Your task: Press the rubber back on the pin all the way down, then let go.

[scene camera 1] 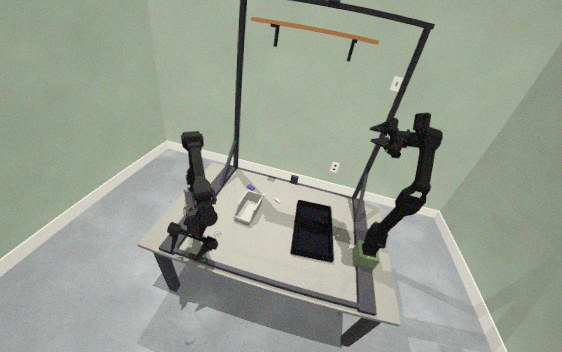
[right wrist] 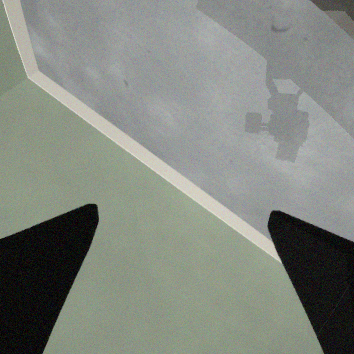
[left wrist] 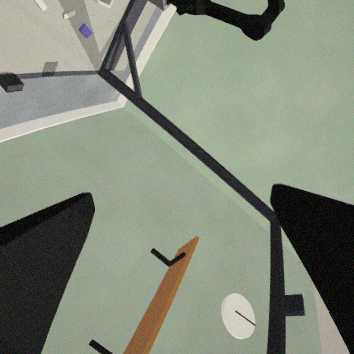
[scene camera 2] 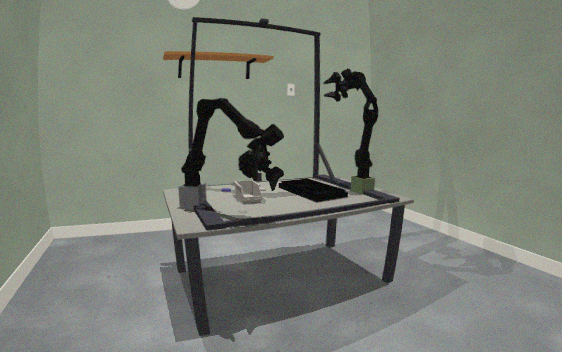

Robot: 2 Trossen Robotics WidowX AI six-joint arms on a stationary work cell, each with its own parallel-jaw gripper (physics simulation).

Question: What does the left gripper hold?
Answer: Nothing.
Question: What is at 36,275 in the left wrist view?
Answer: The left gripper.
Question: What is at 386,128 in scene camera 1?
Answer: The left gripper.
